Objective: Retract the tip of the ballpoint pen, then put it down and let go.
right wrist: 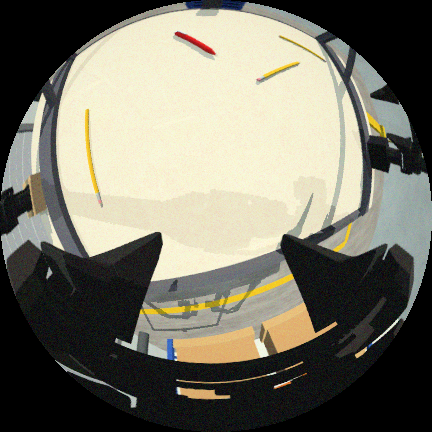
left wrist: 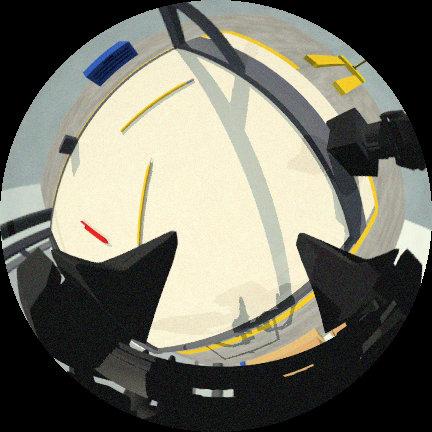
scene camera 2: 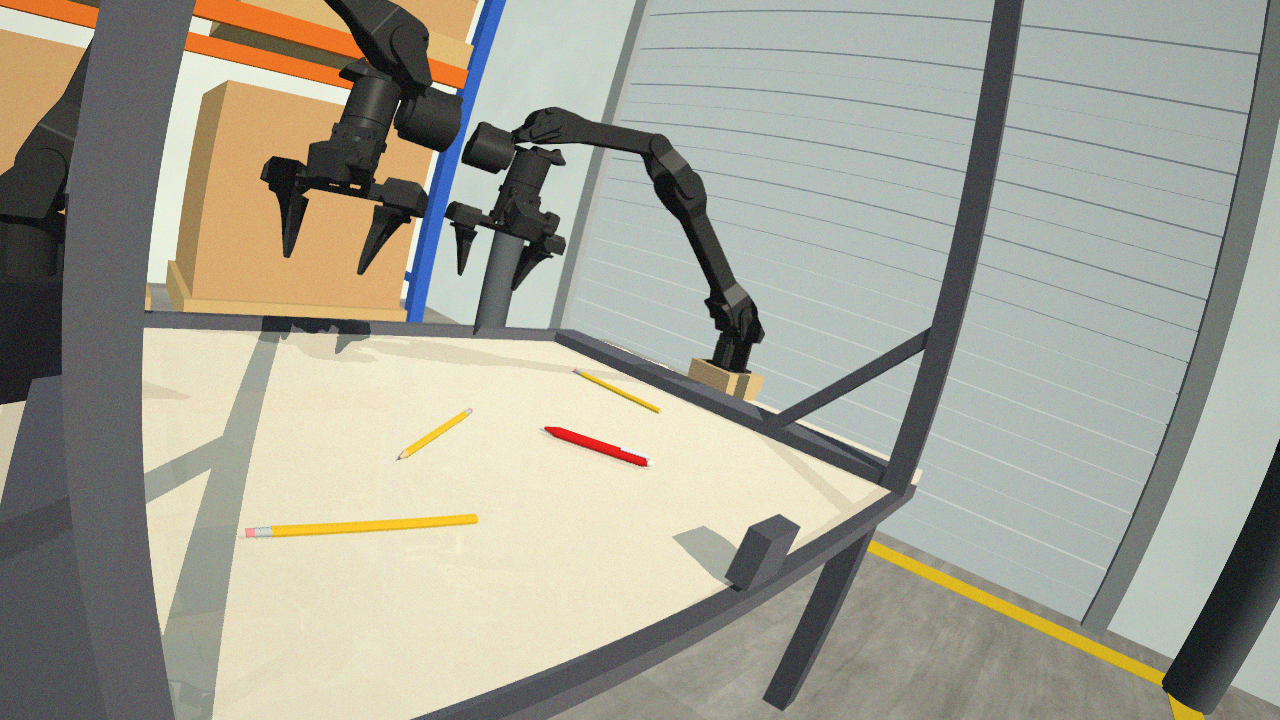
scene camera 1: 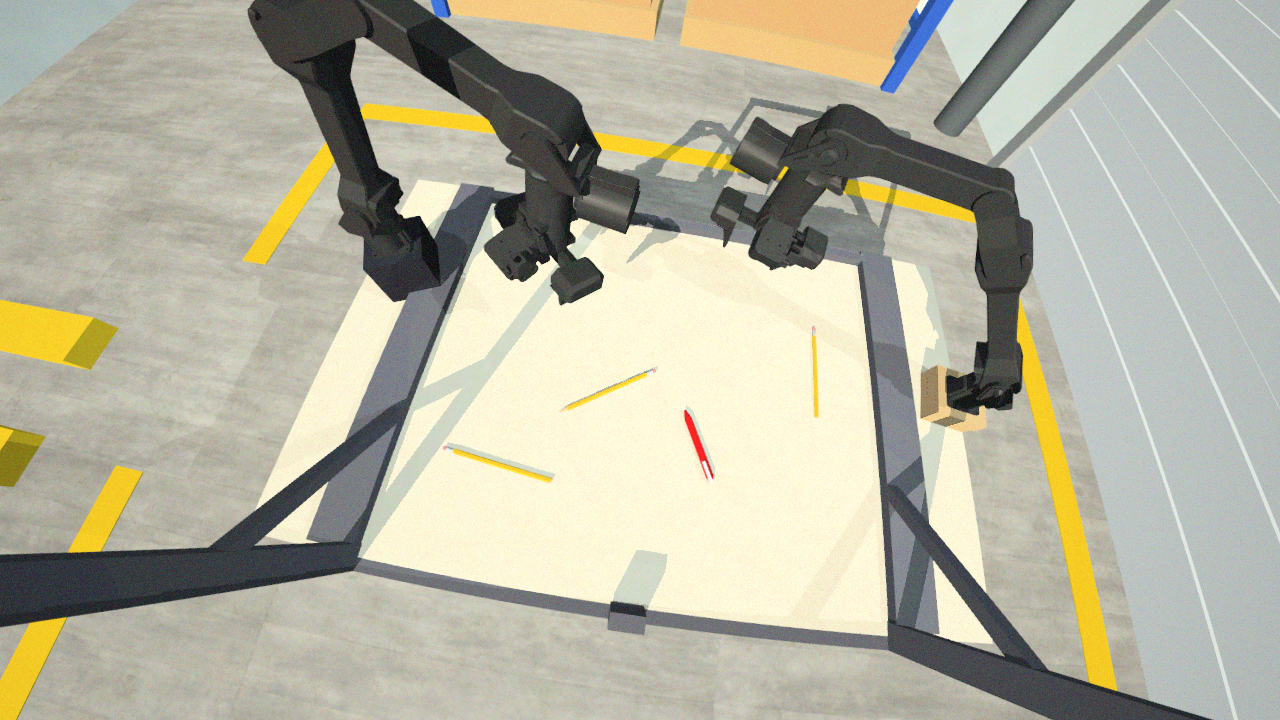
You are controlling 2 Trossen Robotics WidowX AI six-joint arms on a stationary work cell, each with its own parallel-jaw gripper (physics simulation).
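Frame: origin at the left arm's base, x right, y back, z down, level; centimetres.
Where they show: left gripper, fingertip midpoint: (left wrist: 240,238) (scene camera 2: 322,265) (scene camera 1: 545,283); right gripper, fingertip midpoint: (right wrist: 224,240) (left wrist: 158,352) (scene camera 2: 486,282) (scene camera 1: 747,257); left arm's base, link origin: (right wrist: 388,154) (left wrist: 368,140) (scene camera 2: 26,275) (scene camera 1: 392,241); right arm's base, link origin: (scene camera 2: 728,367) (scene camera 1: 961,395).
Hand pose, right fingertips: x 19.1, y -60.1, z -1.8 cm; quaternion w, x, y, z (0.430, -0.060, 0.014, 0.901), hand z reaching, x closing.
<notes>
Each offset is from my right fingertips to the top centre of the thing. Level surfaces: height alone.
The red ballpoint pen {dz +10.9, dx +27.4, dy +16.6 cm} (scene camera 1: 698,445) (scene camera 2: 595,445) (left wrist: 95,232) (right wrist: 195,43) lies flat on the cream table {dz +12.5 cm} (scene camera 1: 716,555) (scene camera 2: 537,573). Its pointed end faces the arms' side; its white button end faces the near edge. A tiny pale point seems to show at the pointed end, too small to judge well. My left gripper (scene camera 2: 324,264) (left wrist: 240,238) is open and empty, high above the table's far part, up and left of the pen in scene camera 1. My right gripper (scene camera 2: 488,280) (right wrist: 224,240) is open and empty, high near the far edge. Neither touches the pen.
Three yellow pencils lie around the pen: one pencil {dz +11.6, dx +14.0, dy +28.9 cm} (scene camera 1: 608,391) (scene camera 2: 434,435) to its left, one pencil {dz +11.8, dx +21.6, dy +49.8 cm} (scene camera 1: 501,464) (scene camera 2: 366,525) farther left, and one pencil {dz +11.8, dx +20.2, dy -10.7 cm} (scene camera 1: 815,371) (scene camera 2: 617,391) to its right. Dark frame rails edge the table; a small dark block {dz +6.8, dx +48.3, dy +35.2 cm} (scene camera 1: 627,617) (scene camera 2: 762,552) sits on the near rail.
</notes>
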